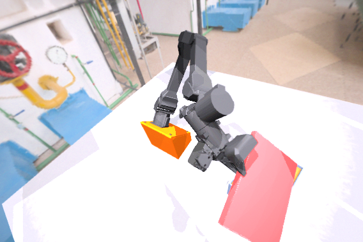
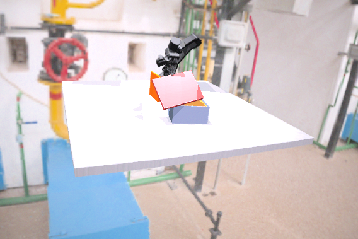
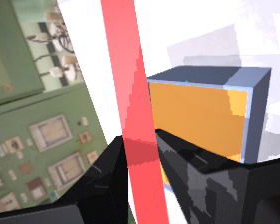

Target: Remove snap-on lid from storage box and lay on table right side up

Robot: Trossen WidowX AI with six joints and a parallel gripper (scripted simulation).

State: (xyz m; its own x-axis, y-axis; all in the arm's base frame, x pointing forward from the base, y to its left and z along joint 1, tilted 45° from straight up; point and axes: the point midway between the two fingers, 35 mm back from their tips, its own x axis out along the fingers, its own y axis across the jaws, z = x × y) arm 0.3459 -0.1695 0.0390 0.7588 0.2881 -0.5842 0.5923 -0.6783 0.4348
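Right now the red lid is 6 cm ahead of my gripper tip, 1 cm to the left of it and 6 cm below it. Round my gripper tip: storage box 7 cm ahead, 9 cm to the left, 18 cm below.
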